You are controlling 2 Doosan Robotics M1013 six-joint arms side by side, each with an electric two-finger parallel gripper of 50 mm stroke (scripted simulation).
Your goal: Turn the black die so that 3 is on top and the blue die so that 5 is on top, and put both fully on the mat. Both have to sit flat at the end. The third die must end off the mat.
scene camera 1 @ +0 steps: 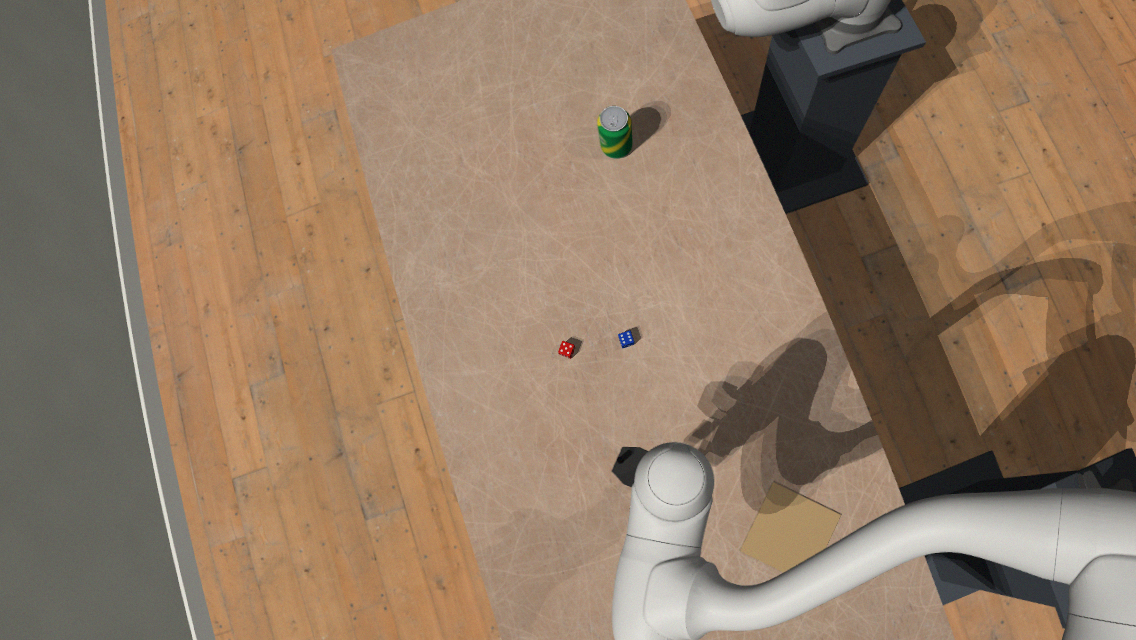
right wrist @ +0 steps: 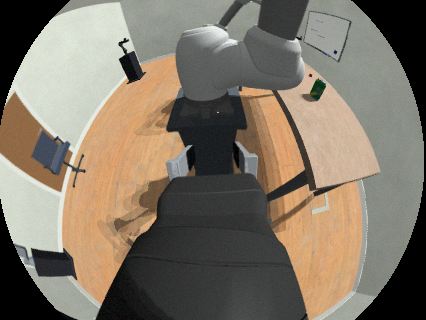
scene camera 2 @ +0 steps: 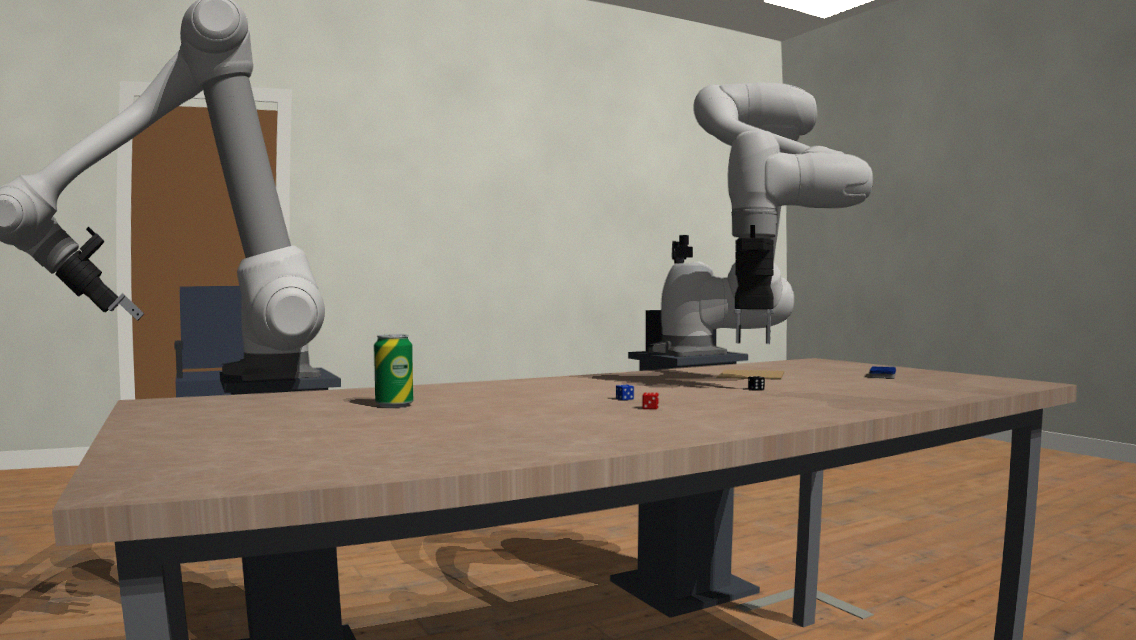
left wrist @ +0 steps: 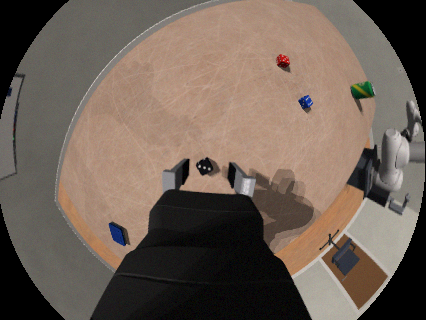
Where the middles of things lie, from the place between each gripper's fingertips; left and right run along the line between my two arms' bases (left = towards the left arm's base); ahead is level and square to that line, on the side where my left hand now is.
Right now my left hand (scene camera 2: 753, 343) is 200 mm past the tan mat (scene camera 1: 789, 528), 180 mm to the right of it and 110 mm above it.
The tan mat is 128 cm to the left of my right hand (scene camera 2: 141, 317), 53 cm ahead of it and 16 cm below it.
